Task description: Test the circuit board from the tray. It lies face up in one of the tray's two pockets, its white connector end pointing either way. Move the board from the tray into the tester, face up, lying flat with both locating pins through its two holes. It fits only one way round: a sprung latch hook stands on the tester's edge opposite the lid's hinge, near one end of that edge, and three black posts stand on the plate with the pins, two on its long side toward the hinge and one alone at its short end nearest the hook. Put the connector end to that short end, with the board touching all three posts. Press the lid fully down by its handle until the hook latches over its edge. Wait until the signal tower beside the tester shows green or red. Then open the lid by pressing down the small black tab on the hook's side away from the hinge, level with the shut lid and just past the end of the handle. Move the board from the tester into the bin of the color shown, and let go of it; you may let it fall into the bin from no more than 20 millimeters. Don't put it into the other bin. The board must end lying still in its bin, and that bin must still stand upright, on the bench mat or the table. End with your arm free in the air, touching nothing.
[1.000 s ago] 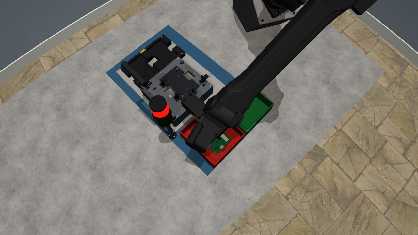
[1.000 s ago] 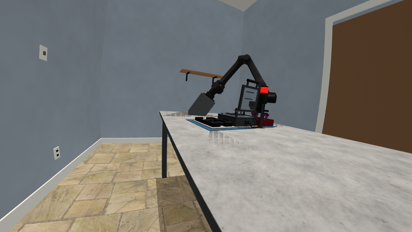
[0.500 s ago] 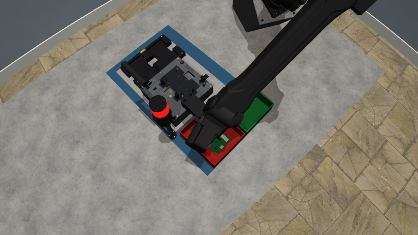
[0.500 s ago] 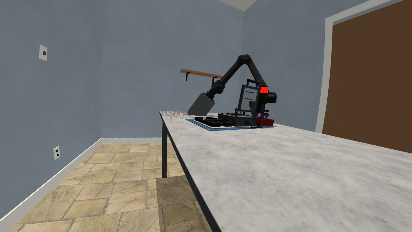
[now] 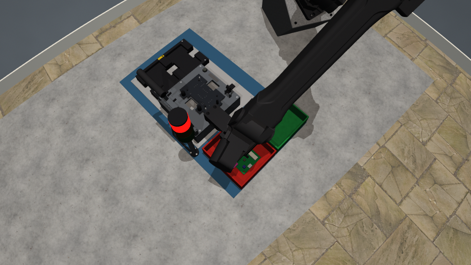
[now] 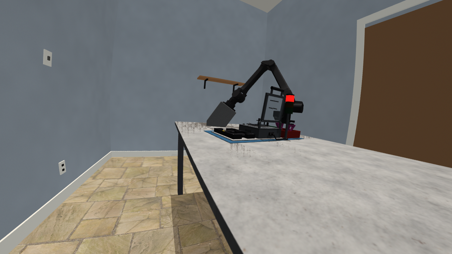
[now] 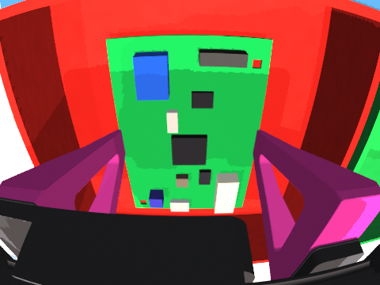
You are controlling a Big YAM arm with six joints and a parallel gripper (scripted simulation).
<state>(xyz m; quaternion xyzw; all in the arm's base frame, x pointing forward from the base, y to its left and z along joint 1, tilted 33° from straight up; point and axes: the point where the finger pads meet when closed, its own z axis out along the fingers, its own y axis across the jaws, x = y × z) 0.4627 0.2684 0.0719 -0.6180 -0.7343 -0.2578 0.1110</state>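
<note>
My gripper is now 1 cm above the red bin. Also, from my hand: green bin: 15 cm behind, 3 cm to the right, 1 cm below; green circuit board: right at my hand; latch hook: 7 cm behind, 16 cm to the right, 7 cm above.
</note>
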